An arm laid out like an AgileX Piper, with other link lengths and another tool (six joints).
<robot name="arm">
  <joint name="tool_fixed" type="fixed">
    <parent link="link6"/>
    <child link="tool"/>
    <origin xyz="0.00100 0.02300 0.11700" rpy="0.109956 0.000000 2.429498"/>
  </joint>
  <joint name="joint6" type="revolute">
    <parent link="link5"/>
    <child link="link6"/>
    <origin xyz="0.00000 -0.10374 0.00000" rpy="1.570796 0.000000 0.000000"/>
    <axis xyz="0 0 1"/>
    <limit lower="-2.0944" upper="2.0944"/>
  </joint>
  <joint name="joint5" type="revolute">
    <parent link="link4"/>
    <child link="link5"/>
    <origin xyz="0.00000 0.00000 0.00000" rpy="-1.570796 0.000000 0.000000"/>
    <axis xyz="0 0 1"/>
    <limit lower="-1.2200" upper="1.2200"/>
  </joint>
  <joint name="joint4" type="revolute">
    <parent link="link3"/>
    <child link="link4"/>
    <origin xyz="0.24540 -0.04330 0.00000" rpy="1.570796 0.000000 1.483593"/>
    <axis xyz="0 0 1"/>
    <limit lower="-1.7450" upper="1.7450"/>
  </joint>
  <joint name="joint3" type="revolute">
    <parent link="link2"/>
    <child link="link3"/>
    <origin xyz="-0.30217 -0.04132 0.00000" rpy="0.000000 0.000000 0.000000"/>
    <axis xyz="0 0 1"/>
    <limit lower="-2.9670" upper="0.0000"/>
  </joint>
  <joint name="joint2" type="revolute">
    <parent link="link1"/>
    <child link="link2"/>
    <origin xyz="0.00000 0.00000 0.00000" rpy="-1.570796 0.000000 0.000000"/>
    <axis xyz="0 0 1"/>
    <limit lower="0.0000" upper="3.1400"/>
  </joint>
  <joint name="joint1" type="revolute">
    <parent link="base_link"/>
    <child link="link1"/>
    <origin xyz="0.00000 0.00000 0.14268" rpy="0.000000 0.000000 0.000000"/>
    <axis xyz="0 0 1"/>
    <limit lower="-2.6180" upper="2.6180"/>
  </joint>
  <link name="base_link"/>
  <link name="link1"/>
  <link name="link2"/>
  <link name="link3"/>
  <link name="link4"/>
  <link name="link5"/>
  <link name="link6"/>
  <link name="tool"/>
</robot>
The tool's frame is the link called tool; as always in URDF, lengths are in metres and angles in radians.
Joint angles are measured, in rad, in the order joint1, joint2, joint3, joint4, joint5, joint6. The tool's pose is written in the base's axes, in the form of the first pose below.
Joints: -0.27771, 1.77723, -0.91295, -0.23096, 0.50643, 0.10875
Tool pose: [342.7 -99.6 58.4 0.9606 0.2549 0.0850 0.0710]
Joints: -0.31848, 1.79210, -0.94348, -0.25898, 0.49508, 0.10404
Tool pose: [349.3 -119.7 61.6 0.9606 0.2482 0.0903 0.0868]
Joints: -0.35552, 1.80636, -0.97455, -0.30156, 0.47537, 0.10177
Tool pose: [356.9 -140.7 66.1 0.9578 0.2479 0.0971 0.1082]
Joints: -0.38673, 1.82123, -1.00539, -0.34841, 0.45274, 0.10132
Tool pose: [364.7 -160.3 70.8 0.9534 0.2515 0.1037 0.1308]
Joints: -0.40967, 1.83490, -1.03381, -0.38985, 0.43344, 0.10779
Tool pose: [372.1 -176.2 75.4 0.9493 0.2536 0.1099 0.1500]
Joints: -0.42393, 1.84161, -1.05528, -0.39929, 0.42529, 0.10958
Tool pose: [377.3 -185.3 79.8 0.9481 0.2495 0.1167 0.1590]
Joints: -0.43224, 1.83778, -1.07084, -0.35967, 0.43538, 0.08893
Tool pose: [379.5 -187.1 84.7 0.9506 0.2388 0.1236 0.1550]
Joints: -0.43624, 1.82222, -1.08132, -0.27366, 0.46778, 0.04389
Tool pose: [378.5 -181.7 90.6 0.9561 0.2235 0.1301 0.1376]
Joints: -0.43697, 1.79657, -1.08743, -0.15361, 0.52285, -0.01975
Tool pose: [374.7 -168.8 97.6 0.9629 0.2072 0.1362 0.1065]
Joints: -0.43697, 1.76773, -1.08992, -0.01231, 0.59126, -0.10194
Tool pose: [370.0 -149.4 105.0 0.9679 0.1963 0.1435 0.0636]
